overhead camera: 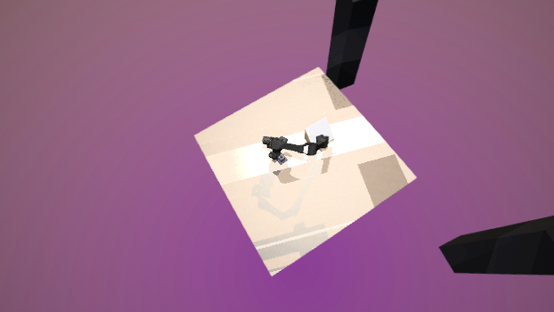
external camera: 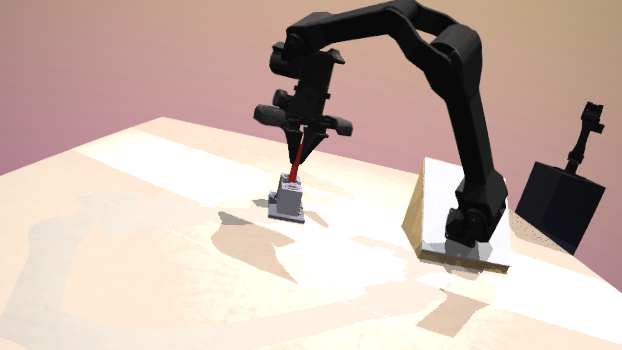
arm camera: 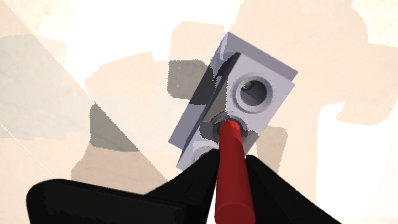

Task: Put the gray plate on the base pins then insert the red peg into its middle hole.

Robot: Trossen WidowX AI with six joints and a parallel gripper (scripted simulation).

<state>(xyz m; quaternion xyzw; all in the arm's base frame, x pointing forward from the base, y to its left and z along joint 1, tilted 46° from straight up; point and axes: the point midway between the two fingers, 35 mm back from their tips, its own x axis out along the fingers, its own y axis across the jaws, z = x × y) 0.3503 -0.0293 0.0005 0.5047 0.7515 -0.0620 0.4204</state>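
Now: gripper tip right at the red peg. The rest, counted from my gripper tip: gray plate 50 mm below.
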